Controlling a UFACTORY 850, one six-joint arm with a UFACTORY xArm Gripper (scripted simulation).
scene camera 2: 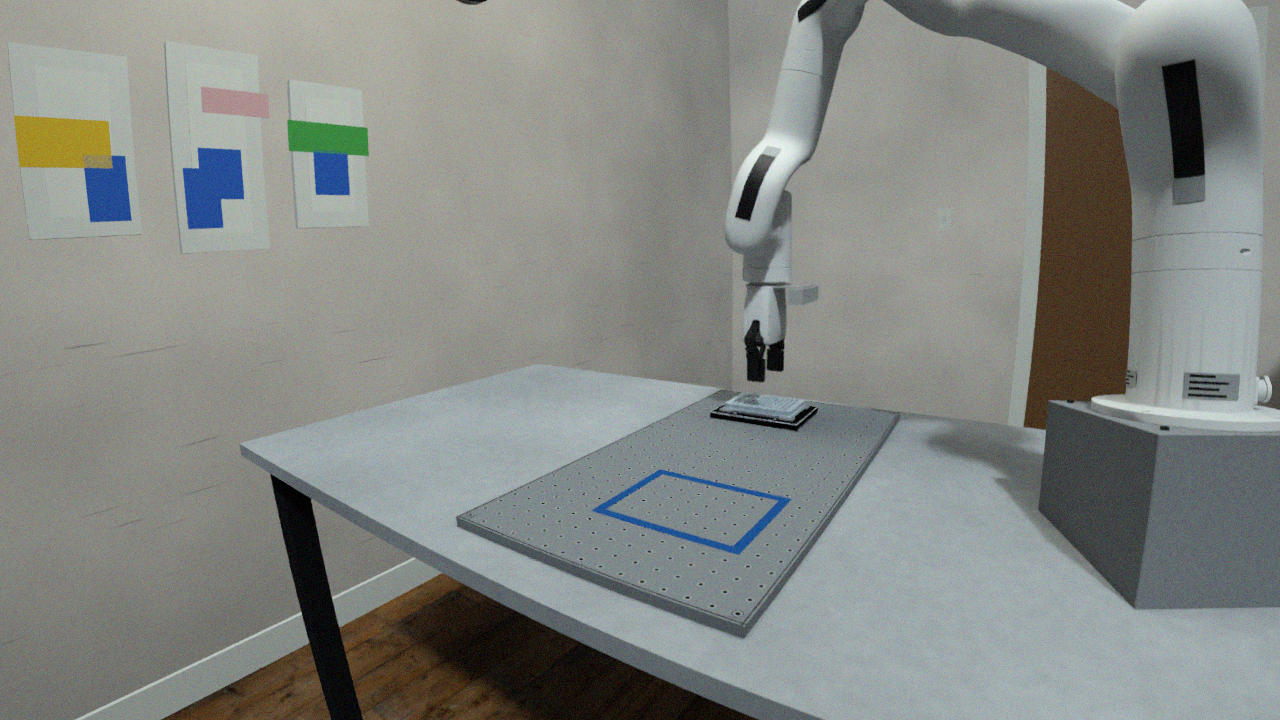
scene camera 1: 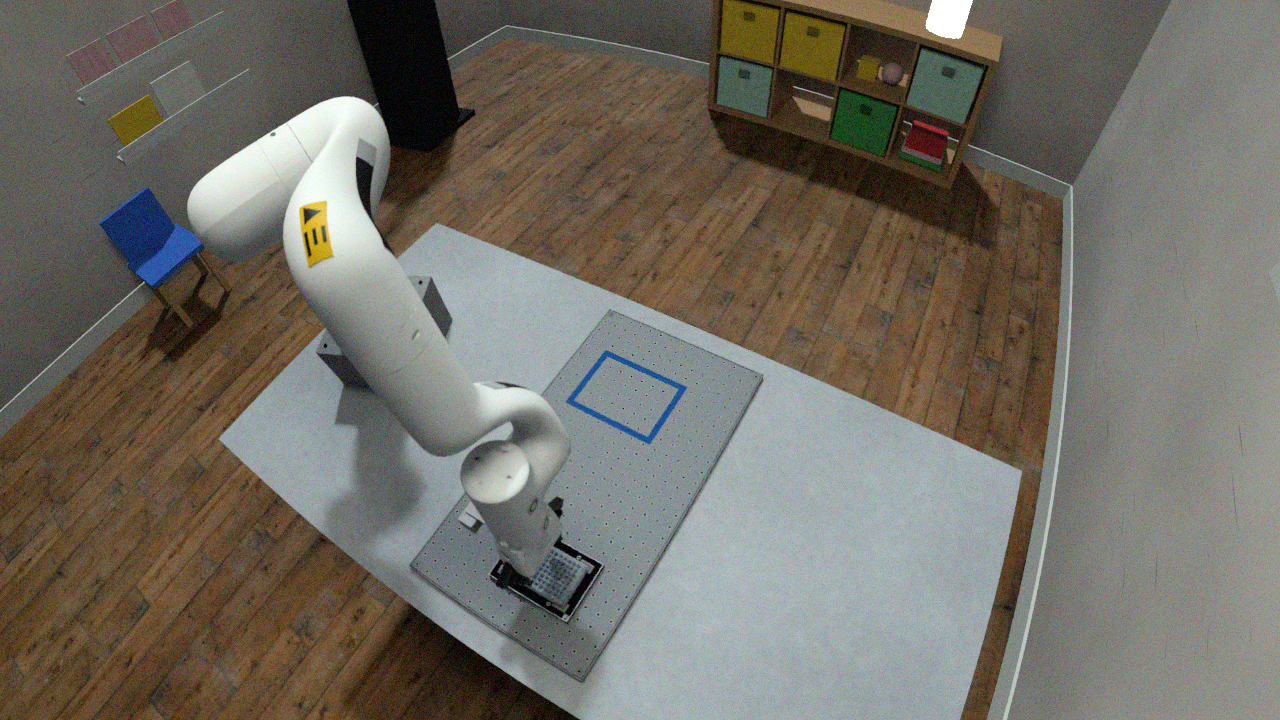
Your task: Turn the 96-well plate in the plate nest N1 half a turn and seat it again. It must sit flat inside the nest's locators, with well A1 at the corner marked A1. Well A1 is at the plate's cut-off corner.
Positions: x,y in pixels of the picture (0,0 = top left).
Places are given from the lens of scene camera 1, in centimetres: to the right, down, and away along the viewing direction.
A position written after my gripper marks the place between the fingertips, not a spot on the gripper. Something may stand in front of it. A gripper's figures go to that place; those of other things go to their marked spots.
my gripper [scene camera 1: 539,558]: -16, 32, 93
96-well plate [scene camera 1: 557,573]: -14, 36, 98
plate nest N1 [scene camera 1: 588,578]: -9, 37, 98
